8 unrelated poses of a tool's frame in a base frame.
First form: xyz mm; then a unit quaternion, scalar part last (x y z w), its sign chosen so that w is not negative.
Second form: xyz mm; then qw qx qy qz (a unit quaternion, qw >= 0). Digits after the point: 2 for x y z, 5 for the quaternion.
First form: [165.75 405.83 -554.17 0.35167 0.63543 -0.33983 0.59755]
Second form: [165.75 405.83 -554.17 0.59755 0.35167 0.63543 -0.33983]
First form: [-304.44 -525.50 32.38 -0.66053 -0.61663 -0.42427 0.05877]
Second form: [-304.44 -525.50 32.38 0.05877 -0.66053 -0.61663 -0.42427]
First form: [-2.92 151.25 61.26 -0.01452 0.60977 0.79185 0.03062]
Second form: [-2.92 151.25 61.26 0.03062 -0.01452 0.60977 0.79185]
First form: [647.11 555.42 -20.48 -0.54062 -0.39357 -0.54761 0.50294]
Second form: [647.11 555.42 -20.48 0.50294 -0.54062 -0.39357 -0.54761]
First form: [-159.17 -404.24 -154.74 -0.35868 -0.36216 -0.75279 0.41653]
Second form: [-159.17 -404.24 -154.74 0.41653 -0.35868 -0.36216 -0.75279]
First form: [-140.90 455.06 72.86 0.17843 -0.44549 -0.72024 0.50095]
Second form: [-140.90 455.06 72.86 0.50095 0.17843 -0.44549 -0.72024]
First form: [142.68 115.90 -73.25 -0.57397 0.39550 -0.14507 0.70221]
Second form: [142.68 115.90 -73.25 0.70221 -0.57397 0.39550 -0.14507]
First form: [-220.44 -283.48 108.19 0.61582 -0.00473 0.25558 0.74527]
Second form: [-220.44 -283.48 108.19 0.74527 0.61582 -0.00473 0.25558]
